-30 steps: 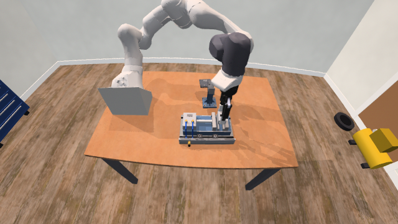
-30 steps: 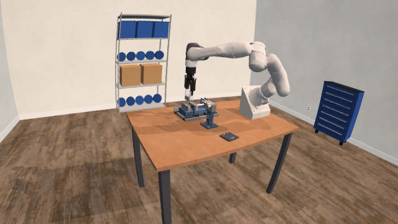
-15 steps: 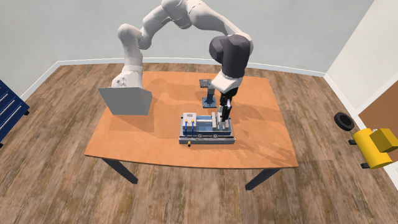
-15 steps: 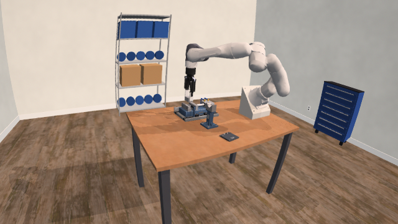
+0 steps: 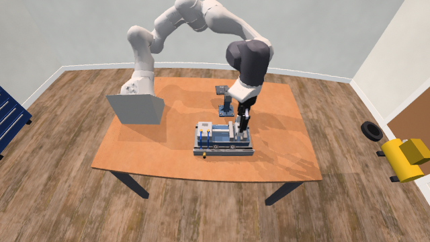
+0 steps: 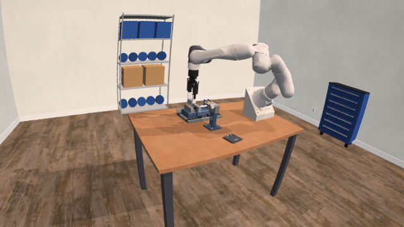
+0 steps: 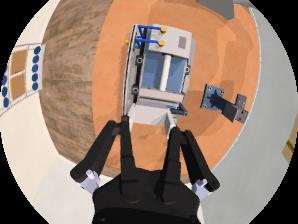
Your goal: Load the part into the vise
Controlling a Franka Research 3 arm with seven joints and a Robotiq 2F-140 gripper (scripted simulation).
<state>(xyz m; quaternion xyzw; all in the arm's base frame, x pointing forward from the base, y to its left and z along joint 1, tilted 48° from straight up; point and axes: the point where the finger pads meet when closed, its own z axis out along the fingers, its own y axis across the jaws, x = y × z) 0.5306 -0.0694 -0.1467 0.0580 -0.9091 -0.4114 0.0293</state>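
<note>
My gripper is now 3 cm above the part. The rest, counted from my hand: fixed jaw (3 cm ahead, 2 cm to the left, 7 cm below); air cylinder (16 cm behind, 1 cm to the left, 7 cm below); vise (7 cm behind, 2 cm to the left, 11 cm below).
</note>
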